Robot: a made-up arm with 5 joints.
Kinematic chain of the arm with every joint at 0, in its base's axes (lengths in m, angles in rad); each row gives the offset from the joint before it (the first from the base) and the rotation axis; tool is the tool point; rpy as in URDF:
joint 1: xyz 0.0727 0 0.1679 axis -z
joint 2: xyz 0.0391 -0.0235 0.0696 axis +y
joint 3: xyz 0.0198 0 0.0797 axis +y
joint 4: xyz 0.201 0 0.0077 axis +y
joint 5: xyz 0.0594 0.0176 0 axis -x
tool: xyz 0 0 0 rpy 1.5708 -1.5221 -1.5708
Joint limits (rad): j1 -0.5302..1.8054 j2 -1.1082..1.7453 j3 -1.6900..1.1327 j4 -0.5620..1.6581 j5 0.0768..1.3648
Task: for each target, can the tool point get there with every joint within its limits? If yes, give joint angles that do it. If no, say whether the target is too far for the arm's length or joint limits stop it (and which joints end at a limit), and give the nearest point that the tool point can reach.
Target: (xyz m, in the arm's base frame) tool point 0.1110 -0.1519 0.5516
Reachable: yes | joints 1.2862 -0.2368 -0.7883 -0.2166 1.1315
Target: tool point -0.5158 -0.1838 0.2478
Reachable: no: too far | nearest point -0.1882 -0.0815 0.3383 | short by 0.355 m
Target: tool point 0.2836 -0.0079 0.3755
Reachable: yes | joints 0.0097 -0.7766 0.2508 1.2709 0.8788
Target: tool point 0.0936 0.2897 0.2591
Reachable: no: joint limits stop it (at a limit: joint 2, joint 3, joint 4) | nearest point 0.0924 0.2726 0.3383 | short by 0.081 m
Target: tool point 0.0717 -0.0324 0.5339
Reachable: yes | joints 1.4196 -0.8587 -0.7333 1.0903 0.4186
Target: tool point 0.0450 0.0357 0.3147
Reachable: no: joint limits stop it (at a limit: joint 2, joint 3, joint 4) | nearest point 0.0184 0.0699 0.2028 | short by 0.120 m
